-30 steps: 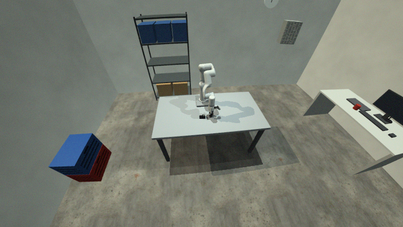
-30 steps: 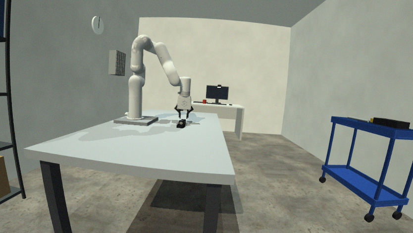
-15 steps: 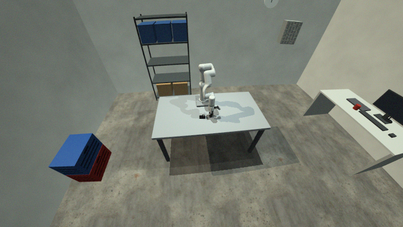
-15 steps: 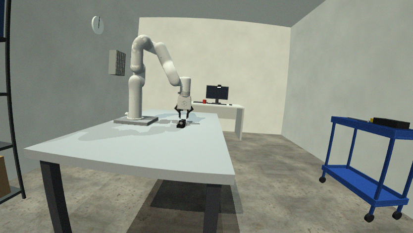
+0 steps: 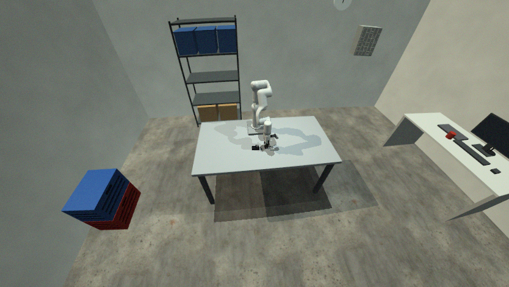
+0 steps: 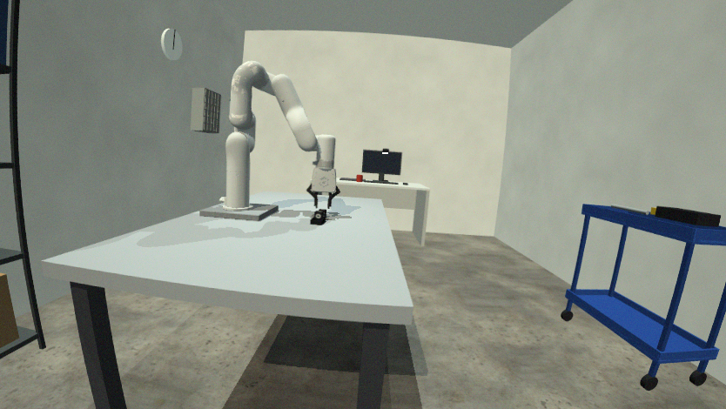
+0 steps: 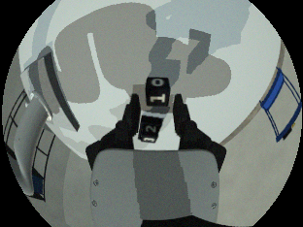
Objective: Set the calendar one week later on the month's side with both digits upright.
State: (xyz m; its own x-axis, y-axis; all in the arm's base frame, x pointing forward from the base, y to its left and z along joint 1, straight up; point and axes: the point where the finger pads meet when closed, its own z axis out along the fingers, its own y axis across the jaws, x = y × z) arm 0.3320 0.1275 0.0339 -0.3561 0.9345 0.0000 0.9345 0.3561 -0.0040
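Right now my hand is 4 cm above the cube.
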